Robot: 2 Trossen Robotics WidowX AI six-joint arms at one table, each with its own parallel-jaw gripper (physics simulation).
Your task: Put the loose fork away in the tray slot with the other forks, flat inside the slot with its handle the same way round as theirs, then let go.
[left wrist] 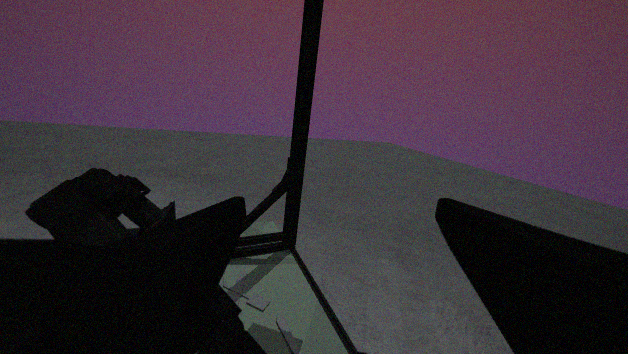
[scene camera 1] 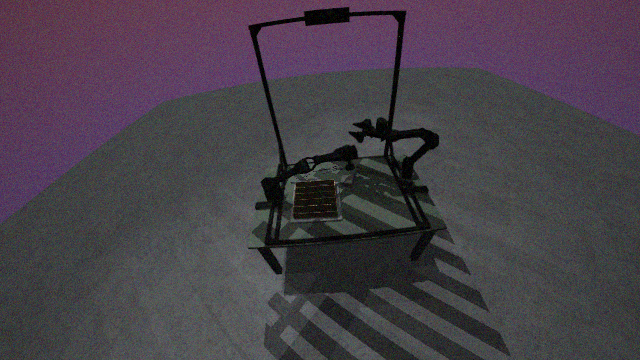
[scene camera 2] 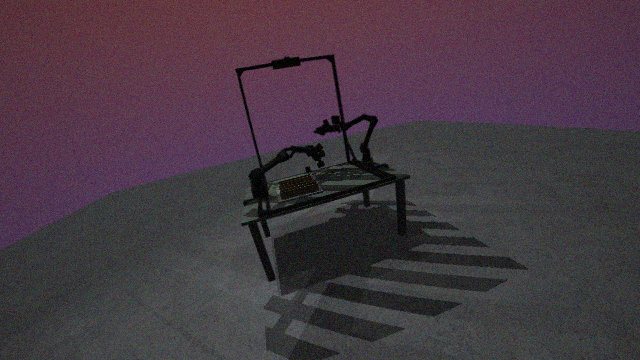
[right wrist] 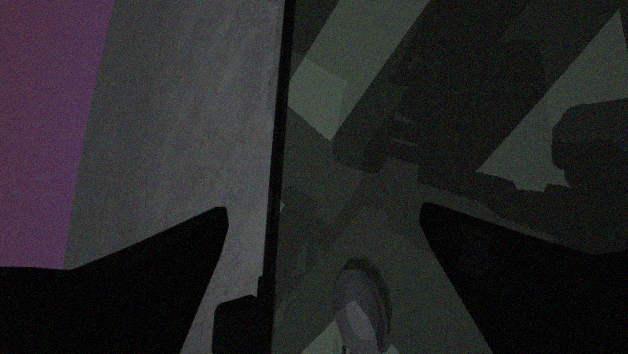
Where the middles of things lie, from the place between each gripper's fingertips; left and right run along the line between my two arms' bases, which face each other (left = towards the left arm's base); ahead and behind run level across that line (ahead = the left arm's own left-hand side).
I see the cutlery tray (scene camera 1: 319, 207) 30 cm ahead of my right hand, 30 cm to the right of it and 6 cm below it.
The cutlery tray lies 230 mm ahead of my left hand, 280 mm to the right of it and 370 mm below it.
